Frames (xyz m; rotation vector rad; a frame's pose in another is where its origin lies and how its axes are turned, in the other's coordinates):
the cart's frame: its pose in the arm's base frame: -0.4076 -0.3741 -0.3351 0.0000 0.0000 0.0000
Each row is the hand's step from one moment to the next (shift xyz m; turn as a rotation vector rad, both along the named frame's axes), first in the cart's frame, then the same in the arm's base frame.
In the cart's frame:
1: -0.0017 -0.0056 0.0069 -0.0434 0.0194 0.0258
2: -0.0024 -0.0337 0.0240 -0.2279 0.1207 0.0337
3: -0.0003 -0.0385 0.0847 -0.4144 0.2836 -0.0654
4: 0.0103 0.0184 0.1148 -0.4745 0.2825 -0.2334
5: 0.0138 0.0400 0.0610 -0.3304 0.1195 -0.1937
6: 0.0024 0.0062 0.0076 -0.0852 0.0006 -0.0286
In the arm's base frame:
1: -0.0017 -0.0056 0.0069 -0.0434 0.0194 0.0258
2: -0.0024 -0.0337 0.0240 -0.2279 0.1207 0.0337
3: -0.0003 -0.0385 0.0847 -0.4144 0.2836 -0.0654
4: 0.0103 0.0184 0.1148 -0.4745 0.2825 -0.2334
5: 0.0138 0.0400 0.0610 -0.3304 0.1195 -0.1937
6: 0.0024 0.0062 0.0076 -0.0852 0.0006 -0.0286

